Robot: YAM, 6 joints.
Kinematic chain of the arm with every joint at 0, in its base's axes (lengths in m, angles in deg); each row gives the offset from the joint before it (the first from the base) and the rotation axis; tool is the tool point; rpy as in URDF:
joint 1: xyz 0 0 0.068 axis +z
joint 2: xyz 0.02 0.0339 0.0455 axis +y
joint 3: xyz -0.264 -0.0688 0 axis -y
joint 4: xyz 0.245 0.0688 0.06 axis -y
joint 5: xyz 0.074 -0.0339 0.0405 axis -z
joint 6: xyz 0.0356 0 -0.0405 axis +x
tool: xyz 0 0 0 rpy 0 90 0
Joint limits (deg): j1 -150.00..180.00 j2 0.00..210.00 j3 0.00..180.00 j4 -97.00..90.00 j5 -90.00..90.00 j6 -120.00..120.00
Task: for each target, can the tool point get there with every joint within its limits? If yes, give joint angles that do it. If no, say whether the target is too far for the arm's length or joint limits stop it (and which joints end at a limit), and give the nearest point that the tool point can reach.
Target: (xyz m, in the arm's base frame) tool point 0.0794 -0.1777 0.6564
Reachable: yes | joints -73.20 84.46 117.50 41.93 -43.81 -24.94
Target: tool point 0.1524 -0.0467 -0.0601
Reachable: yes | joints -9.95 166.88 59.30 -82.50 33.51 67.87
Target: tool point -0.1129 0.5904 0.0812
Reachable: yes | joints 99.09 161.43 121.34 37.61 -30.80 -100.41
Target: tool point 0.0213 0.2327 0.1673
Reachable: yes | joints 77.24 78.12 34.55 -15.63 -59.34 -69.95
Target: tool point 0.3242 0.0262 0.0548
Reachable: yes | joints -1.11 118.56 47.74 7.87 -65.81 13.13
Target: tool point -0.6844 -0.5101 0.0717
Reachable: no: too far | nearest point -0.5172 -0.3855 0.0822 | short by 0.209 m
